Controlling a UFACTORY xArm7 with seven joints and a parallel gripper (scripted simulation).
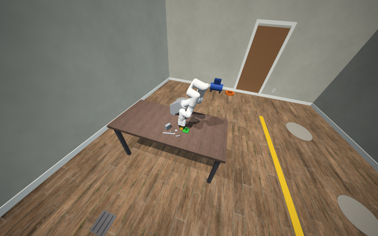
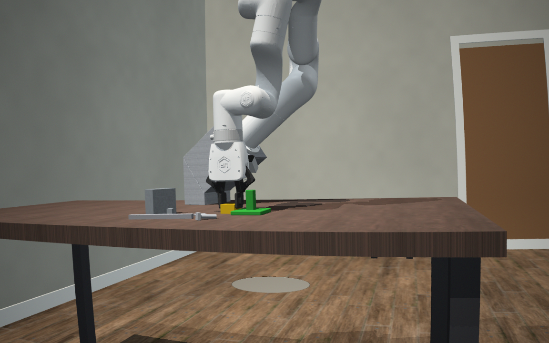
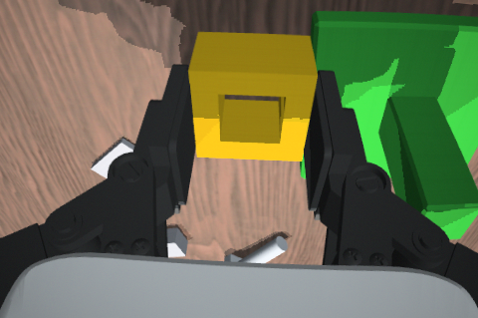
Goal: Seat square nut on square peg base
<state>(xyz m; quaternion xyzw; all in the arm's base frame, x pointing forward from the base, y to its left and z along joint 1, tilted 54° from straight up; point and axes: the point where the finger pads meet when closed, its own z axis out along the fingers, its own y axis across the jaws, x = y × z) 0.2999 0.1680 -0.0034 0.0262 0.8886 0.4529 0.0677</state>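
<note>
Now: hand 60 mm to the left of the small grey square tile, 60 mm short of it and 30 mm above it. Round my hand: grey bolt 140 mm ahead, 20 mm below, 10 mm to the left; then grey block 170 mm to the right, 70 mm ahead; then flat grey bar 150 mm ahead, 110 mm to the right, 30 mm below.
</note>
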